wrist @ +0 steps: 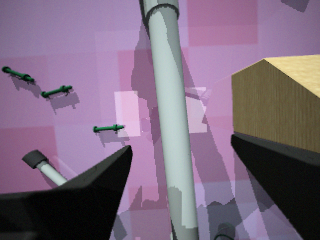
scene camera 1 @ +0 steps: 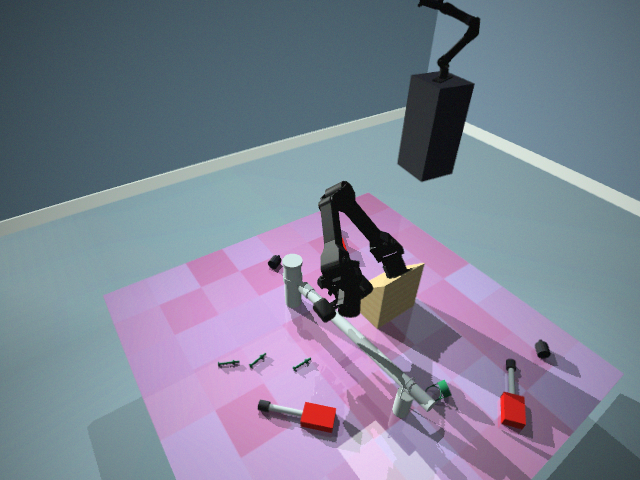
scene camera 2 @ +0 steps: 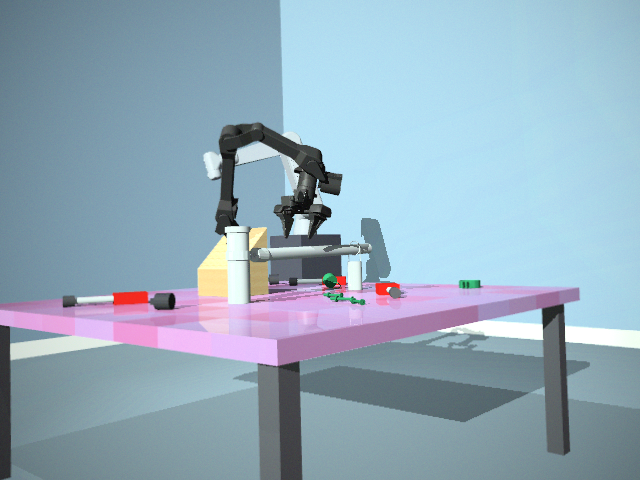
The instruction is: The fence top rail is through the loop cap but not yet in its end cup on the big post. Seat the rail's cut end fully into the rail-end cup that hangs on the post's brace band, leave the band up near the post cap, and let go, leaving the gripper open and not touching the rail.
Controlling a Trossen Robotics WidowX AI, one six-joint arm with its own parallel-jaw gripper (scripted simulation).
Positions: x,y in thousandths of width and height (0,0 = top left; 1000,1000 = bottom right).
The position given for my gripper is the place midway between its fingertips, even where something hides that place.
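My gripper (scene camera 2: 465,497) is open and holds nothing, and my gripper is visible in the wrist view (wrist: 564,602) as well as in scene camera 1 (scene camera 1: 529,647). There is also a top rail (scene camera 1: 549,693), and I find the top rail again in scene camera 2 (scene camera 2: 548,520). Then I see a big post (scene camera 2: 374,609), with the big post appearing in scene camera 1 (scene camera 1: 457,549) too.
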